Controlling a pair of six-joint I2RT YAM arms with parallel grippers.
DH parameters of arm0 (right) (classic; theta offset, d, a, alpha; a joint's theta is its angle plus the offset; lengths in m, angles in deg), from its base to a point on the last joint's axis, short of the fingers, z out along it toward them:
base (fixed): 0 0 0 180
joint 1: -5.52 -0.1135 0.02 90
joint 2: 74.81 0 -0.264 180
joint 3: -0.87 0 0.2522 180
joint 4: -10.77 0 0.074 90
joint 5: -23.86 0 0 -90
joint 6: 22.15 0.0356 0 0
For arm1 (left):
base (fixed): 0 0 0 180
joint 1: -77.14 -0.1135 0.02 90
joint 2: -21.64 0 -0.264 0
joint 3: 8.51 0 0.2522 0
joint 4: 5.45 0 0.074 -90
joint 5: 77.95 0 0 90
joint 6: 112.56 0.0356 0 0
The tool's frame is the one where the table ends.
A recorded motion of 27 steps. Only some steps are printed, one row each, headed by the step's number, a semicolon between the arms.
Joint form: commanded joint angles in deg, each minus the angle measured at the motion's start. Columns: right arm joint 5, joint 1, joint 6, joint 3, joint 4, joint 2; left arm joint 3, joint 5, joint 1, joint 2, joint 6, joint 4.
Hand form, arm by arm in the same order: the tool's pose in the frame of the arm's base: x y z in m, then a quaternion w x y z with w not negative. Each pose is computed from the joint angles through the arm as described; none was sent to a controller.
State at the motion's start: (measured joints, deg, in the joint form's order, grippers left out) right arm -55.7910 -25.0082 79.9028 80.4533 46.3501 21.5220; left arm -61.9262 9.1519 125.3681 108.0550 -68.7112 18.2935
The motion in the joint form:
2: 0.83 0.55 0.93 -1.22 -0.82 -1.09; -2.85 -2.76 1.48 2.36 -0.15 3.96
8: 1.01 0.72 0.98 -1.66 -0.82 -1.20; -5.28 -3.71 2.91 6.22 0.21 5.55
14: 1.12 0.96 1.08 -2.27 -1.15 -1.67; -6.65 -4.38 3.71 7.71 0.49 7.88
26: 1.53 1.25 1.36 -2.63 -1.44 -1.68; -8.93 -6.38 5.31 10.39 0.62 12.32
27: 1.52 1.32 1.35 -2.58 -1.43 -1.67; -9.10 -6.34 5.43 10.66 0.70 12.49
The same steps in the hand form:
2: 0.3024 0.1824 0.2178 0.27059 -0.17055 0.92495 0.20534; 0.1847 -0.2124 0.1469 0.20721 0.01601 0.96518 -0.15888
8: 0.3016 0.1809 0.2160 0.26766 -0.16913 0.92602 0.20551; 0.1855 -0.2237 0.1388 0.19502 0.03070 0.97083 -0.13606
14: 0.3005 0.1786 0.2159 0.26903 -0.16676 0.92583 0.20653; 0.1842 -0.2279 0.1360 0.18514 0.04006 0.97487 -0.11729
26: 0.3008 0.1770 0.2144 0.26724 -0.16323 0.92632 0.20943; 0.1803 -0.2343 0.1301 0.17007 0.05494 0.98092 -0.07654
27: 0.3011 0.1767 0.2146 0.26765 -0.16273 0.92633 0.20925; 0.1801 -0.2351 0.1294 0.16830 0.05692 0.98122 -0.07504

